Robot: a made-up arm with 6 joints.
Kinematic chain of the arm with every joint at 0, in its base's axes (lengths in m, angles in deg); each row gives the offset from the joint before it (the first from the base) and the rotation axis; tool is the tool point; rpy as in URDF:
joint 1: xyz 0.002 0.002 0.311 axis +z
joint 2: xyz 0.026 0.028 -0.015 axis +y
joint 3: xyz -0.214 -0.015 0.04 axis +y
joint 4: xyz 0.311 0.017 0.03 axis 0.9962 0 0.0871
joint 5: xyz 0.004 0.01 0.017 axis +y
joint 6: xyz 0.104 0.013 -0.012 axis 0.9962 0 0.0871
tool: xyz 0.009 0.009 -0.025 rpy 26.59 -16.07 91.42
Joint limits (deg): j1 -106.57..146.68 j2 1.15..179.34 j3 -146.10..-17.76 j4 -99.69..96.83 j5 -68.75..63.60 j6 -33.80..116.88
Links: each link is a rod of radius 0.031 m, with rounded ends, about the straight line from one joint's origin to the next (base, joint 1, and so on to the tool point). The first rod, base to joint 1, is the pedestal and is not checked.
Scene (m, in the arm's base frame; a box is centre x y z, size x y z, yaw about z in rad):
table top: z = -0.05
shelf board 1: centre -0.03 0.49 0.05 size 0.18 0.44 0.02 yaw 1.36
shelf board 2: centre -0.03 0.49 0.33 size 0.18 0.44 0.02 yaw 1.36
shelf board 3: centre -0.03 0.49 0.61 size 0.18 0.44 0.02 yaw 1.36
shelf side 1: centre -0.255 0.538 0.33 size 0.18 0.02 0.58 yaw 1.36
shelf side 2: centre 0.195 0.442 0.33 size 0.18 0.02 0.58 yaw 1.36
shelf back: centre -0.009 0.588 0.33 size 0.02 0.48 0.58 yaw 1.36
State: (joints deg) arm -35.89 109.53 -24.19 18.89 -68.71 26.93
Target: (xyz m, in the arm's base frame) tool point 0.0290 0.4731 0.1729
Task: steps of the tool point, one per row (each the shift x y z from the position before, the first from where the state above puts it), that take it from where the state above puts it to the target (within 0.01 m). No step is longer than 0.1 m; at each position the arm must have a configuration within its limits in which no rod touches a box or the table.
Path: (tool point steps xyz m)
1: 0.0363 0.0887 0.0108
2: 0.0066 0.0963 0.0101
3: -0.0237 0.0935 0.0095
4: -0.0514 0.0811 0.0086
5: -0.0734 0.0606 0.0076
6: -0.0874 0.0344 0.0065
7: -0.0920 0.0056 0.0053
8: 0.0185 0.0592 0.0047
9: 0.0118 0.0558 0.0001
10: 0.0051 0.0507 -0.0048

